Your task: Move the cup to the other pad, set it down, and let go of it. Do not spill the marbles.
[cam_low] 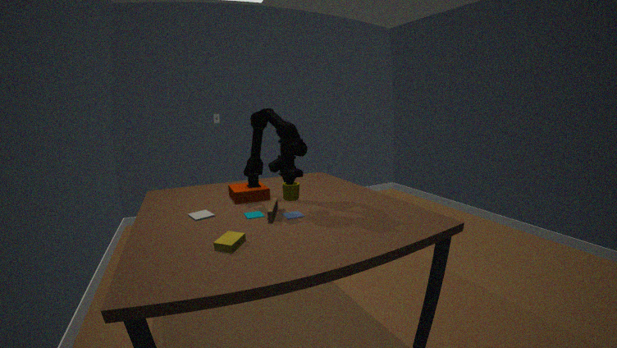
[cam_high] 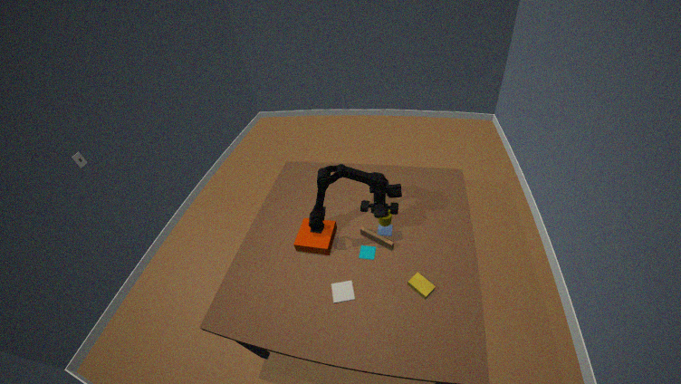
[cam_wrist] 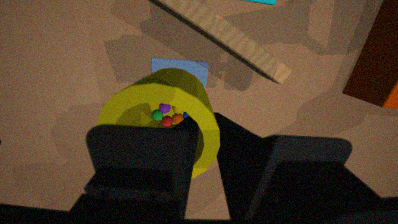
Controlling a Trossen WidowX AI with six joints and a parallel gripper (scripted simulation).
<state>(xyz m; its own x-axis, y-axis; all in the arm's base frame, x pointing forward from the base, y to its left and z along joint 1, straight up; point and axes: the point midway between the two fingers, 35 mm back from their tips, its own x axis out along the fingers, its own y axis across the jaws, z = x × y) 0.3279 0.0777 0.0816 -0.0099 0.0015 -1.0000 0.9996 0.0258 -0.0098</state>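
Now: gripper tip 150 mm to the left of the cyan pad, 120 mm above it and 40 mm past it. The rest, counted from my gripper tip: yellow block (310 mm to the right, 240 mm ahead, 90 mm below); then cup (20 mm ahead); then wooden bar (90 mm below, 70 mm to the right, 10 mm behind).
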